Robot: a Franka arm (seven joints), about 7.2 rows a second.
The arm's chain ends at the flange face. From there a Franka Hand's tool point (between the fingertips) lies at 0.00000 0.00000 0.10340 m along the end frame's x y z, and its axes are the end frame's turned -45 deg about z.
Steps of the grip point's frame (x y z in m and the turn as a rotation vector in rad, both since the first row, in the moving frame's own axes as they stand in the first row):
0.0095, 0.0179, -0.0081, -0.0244, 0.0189, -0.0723
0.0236, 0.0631, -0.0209, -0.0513, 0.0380, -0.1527
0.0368, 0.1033, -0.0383, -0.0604, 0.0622, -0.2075
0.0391, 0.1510, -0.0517, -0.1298, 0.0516, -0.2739
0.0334, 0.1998, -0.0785, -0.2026, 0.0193, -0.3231
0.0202, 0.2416, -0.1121, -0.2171, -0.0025, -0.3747
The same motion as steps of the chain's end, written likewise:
0.0162, 0.0057, -0.0081, -0.0039, 0.0306, -0.0723
0.0547, 0.0275, -0.0207, -0.0094, 0.0631, -0.1527
0.0902, 0.0481, -0.0379, 0.0013, 0.0867, -0.2075
0.1206, 0.0753, -0.0507, -0.0553, 0.1283, -0.2739
0.1469, 0.1072, -0.0764, -0.1296, 0.1569, -0.3231
0.1670, 0.1439, -0.1097, -0.1553, 0.1517, -0.3747

